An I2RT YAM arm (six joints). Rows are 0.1 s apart.
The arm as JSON. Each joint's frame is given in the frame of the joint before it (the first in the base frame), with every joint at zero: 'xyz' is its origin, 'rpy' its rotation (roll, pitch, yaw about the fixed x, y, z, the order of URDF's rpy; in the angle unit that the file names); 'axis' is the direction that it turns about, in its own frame. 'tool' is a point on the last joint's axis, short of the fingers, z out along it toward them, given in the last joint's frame.
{
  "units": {
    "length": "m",
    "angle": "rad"
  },
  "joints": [
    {
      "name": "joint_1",
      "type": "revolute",
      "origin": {
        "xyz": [
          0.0,
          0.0,
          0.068
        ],
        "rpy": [
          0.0,
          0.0,
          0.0
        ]
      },
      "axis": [
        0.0,
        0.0,
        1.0
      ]
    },
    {
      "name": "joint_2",
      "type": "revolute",
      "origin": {
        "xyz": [
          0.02,
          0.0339,
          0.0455
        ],
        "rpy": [
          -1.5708,
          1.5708,
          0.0
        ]
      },
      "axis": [
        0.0,
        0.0,
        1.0
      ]
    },
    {
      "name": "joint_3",
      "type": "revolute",
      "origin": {
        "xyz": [
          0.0,
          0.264,
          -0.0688
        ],
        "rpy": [
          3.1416,
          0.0,
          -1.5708
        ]
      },
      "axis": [
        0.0,
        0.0,
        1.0
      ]
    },
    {
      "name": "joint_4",
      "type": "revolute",
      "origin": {
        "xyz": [
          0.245,
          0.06,
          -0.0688
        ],
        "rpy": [
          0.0,
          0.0,
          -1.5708
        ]
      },
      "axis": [
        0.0,
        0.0,
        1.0
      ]
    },
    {
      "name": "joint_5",
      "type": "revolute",
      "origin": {
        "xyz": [
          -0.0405,
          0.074,
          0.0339
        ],
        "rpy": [
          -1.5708,
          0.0,
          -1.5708
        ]
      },
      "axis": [
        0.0,
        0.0,
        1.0
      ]
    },
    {
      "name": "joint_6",
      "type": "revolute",
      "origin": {
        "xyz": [
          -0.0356,
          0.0,
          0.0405
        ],
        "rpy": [
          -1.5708,
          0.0,
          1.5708
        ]
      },
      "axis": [
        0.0,
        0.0,
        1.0
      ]
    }
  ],
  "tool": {
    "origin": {
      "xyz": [
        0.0,
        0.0,
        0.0
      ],
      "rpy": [
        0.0,
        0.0,
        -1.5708
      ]
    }
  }
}
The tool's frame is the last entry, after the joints.
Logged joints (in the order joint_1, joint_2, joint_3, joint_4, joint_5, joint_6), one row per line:
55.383, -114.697, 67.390, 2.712, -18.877, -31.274
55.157, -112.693, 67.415, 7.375, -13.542, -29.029
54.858, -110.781, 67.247, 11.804, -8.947, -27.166
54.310, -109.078, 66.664, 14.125, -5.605, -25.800
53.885, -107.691, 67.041, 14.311, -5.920, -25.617
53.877, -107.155, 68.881, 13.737, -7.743, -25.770
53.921, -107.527, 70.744, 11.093, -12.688, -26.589
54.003, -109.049, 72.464, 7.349, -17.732, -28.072
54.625, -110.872, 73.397, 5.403, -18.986, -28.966
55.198, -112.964, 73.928, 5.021, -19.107, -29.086
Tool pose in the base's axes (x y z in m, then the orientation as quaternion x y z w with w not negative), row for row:
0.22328, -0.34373, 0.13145, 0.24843, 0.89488, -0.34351, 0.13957
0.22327, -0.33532, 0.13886, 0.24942, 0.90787, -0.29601, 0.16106
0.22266, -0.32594, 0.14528, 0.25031, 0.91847, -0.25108, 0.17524
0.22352, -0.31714, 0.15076, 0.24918, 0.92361, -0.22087, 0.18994
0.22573, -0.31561, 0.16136, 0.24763, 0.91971, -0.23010, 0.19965
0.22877, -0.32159, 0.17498, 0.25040, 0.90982, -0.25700, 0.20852
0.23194, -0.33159, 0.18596, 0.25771, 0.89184, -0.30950, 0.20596
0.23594, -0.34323, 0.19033, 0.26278, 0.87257, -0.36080, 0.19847
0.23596, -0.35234, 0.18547, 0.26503, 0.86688, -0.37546, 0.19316
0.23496, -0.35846, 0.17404, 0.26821, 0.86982, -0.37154, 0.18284
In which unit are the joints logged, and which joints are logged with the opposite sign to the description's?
The joints are logged in degrees. Opposite sign: joint_1, joint_2, joint_4, joint_5.
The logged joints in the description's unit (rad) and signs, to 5 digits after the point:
-0.96662, 2.00184, 1.17618, -0.04733, 0.32947, -0.54583
-0.96267, 1.96686, 1.17661, -0.12872, 0.23635, -0.50665
-0.95745, 1.93349, 1.17368, -0.20602, 0.15615, -0.47414
-0.94789, 1.90377, 1.16351, -0.24653, 0.09783, -0.45029
-0.94047, 1.87956, 1.17009, -0.24977, 0.10332, -0.44710
-0.94033, 1.87021, 1.20220, -0.23976, 0.13514, -0.44977
-0.94110, 1.87670, 1.23472, -0.19361, 0.22145, -0.46407
-0.94253, 1.90326, 1.26474, -0.12826, 0.30948, -0.48995
-0.95339, 1.93508, 1.28102, -0.09430, 0.33137, -0.50555
-0.96339, 1.97159, 1.29029, -0.08763, 0.33348, -0.50765

